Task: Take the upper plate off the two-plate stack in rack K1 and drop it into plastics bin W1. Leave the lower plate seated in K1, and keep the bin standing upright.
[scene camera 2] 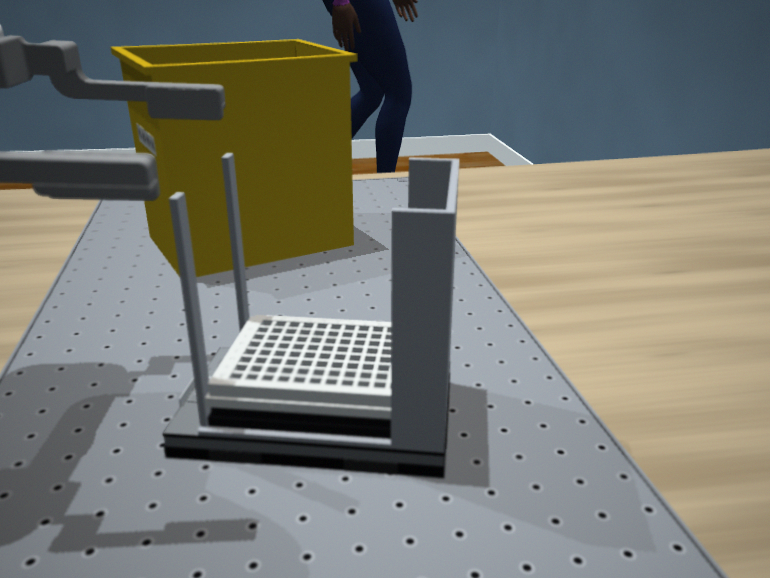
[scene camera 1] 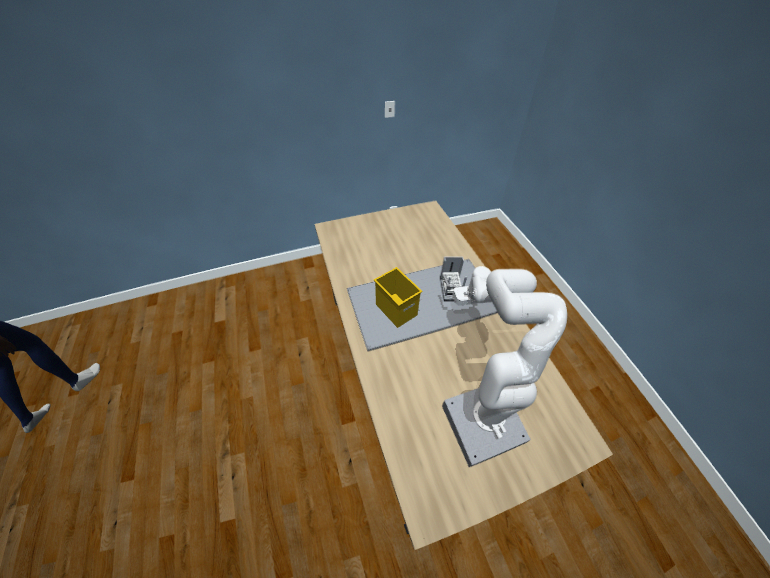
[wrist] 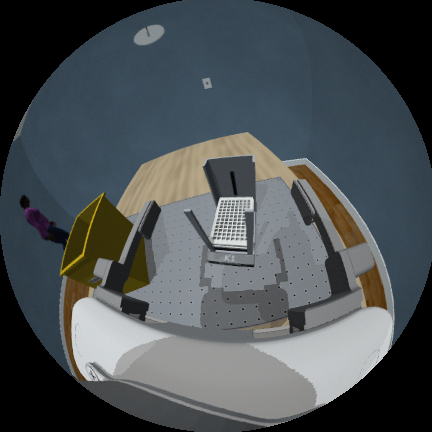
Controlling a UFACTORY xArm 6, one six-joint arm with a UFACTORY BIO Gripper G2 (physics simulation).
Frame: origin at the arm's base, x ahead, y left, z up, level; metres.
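Seen in the pictures: hand, tool point: (scene camera 2: 151, 132) (scene camera 1: 462, 276) (wrist: 218, 210); arm's base, link origin: (scene camera 1: 489, 414).
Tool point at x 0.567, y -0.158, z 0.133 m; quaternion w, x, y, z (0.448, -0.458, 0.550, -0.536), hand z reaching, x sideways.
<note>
Offsets run from my tool point to a thing's top centre. Level surfaces: height alone.
Rack K1 {dx +0.076, dy -0.013, dz -0.024 m} (scene camera 1: 452, 266) (scene camera 2: 422, 323) (wrist: 230, 258) stands on the perforated board, with two thin front posts and a tall grey back guard. The white upper plate {dx +0.086, dy -0.017, dz -0.130 m} (scene camera 2: 310, 355) (wrist: 232, 220), with a grid of square holes, lies flat on the lower plate (scene camera 2: 298, 407), whose thin edge shows below it in scene camera 2. The yellow bin W1 {dx +0.048, dy +0.297, dz +0.003 m} (scene camera 1: 398, 307) (scene camera 2: 248, 161) (wrist: 107, 230) stands upright, left of the rack in the wrist view. My gripper (scene camera 2: 188, 139) (wrist: 226, 194) is open and empty, with its fingertips at about post-top height on the front-post side of the rack, above the plates.
The perforated grey board {dz -0.177 m} (scene camera 1: 373, 332) (scene camera 2: 528, 472) (wrist: 180, 285) lies on the wooden table {dz -0.190 m} (scene camera 1: 398, 404) and carries the rack and bin. The two rack posts rise above the plates on the gripper's side. A person (scene camera 1: 37, 360) (scene camera 2: 385, 80) (wrist: 37, 220) stands beyond the table.
</note>
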